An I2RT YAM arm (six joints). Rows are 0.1 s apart.
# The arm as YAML. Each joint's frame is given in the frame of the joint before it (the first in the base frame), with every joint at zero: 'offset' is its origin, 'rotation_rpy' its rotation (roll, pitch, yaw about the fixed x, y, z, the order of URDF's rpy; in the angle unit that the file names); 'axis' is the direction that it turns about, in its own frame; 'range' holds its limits. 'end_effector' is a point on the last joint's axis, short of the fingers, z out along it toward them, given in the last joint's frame.
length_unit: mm
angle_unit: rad
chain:
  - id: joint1
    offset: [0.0, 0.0, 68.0]
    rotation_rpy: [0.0, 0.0, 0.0]
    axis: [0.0, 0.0, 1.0]
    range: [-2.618, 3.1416]
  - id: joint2
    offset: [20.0, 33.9, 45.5]
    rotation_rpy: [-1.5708, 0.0, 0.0]
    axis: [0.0, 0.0, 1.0]
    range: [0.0, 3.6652]
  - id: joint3
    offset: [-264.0, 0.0, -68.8]
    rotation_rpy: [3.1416, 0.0, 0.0]
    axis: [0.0, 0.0, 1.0]
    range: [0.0, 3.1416]
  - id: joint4
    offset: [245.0, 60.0, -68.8]
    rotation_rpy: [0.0, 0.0, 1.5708]
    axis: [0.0, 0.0, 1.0]
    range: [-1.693, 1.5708]
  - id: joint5
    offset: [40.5, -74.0, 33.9]
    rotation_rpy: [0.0, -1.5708, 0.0]
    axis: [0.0, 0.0, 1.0]
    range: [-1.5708, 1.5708]
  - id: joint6
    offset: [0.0, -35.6, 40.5]
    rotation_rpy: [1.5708, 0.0, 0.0]
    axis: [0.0, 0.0, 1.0]
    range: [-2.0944, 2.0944]
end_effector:
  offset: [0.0, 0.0, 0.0]
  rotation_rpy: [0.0, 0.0, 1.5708]
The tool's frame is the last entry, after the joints.
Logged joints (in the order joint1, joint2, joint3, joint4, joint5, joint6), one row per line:
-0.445 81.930 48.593 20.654 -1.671 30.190
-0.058 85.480 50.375 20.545 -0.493 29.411
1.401 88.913 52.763 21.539 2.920 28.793
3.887 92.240 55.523 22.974 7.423 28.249
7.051 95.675 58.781 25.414 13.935 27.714
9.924 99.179 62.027 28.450 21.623 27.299
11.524 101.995 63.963 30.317 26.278 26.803
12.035 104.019 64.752 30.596 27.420 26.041
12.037 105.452 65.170 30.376 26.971 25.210
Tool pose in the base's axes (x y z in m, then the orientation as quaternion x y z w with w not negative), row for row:
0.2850 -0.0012 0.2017 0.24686 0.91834 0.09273 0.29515
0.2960 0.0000 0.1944 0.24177 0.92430 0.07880 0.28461
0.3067 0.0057 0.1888 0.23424 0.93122 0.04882 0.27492
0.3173 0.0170 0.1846 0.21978 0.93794 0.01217 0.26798
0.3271 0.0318 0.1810 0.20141 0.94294 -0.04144 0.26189
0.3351 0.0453 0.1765 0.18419 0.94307 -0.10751 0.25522
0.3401 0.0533 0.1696 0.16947 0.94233 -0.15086 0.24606
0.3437 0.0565 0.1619 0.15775 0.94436 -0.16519 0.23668
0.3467 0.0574 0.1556 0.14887 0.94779 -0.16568 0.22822
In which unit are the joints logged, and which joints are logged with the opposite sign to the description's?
The joints are logged in degrees. Opposite sign: joint4.
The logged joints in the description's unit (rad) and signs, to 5 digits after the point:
-0.00777 1.42995 0.84811 -0.36048 -0.02916 0.52691
-0.00101 1.49191 0.87921 -0.35858 -0.00860 0.51332
0.02445 1.55182 0.92089 -0.37593 0.05096 0.50253
0.06784 1.60989 0.96906 -0.40097 0.12956 0.49304
0.12306 1.66984 1.02592 -0.44356 0.24321 0.48370
0.17321 1.73100 1.08258 -0.49655 0.37739 0.47646
0.20113 1.78015 1.11636 -0.52913 0.45864 0.46780
0.21005 1.81547 1.13014 -0.53400 0.47857 0.45450
0.21009 1.84048 1.13743 -0.53016 0.47073 0.44000

